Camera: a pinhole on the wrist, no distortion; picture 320 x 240 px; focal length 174.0 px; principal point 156.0 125.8 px. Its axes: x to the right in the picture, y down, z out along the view. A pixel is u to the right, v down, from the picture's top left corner.
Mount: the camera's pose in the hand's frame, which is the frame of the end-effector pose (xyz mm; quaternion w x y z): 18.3 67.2 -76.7 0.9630 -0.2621 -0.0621 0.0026
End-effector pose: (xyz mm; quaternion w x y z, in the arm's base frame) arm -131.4 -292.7 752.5 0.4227 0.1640 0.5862 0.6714
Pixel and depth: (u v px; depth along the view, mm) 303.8 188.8 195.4
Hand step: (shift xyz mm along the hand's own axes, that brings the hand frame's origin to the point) 161.3 233.0 74.2
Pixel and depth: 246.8 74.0 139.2
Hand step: 72.4 104.4 71.8
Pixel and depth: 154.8 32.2 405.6
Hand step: -39.6 83.5 379.9
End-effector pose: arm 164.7 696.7 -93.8 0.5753 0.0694 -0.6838 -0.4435
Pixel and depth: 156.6 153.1 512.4
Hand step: -39.7 395.1 320.9
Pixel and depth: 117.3 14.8 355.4
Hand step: -109.4 48.0 332.3
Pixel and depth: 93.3 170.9 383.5
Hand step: -162.5 341.2 184.6
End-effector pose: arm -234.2 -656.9 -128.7 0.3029 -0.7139 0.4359 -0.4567
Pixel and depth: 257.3 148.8 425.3
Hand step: 214.1 339.6 287.8
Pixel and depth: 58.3 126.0 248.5
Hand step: -150.2 187.6 119.1
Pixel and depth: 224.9 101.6 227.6
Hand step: 79.3 158.1 144.5
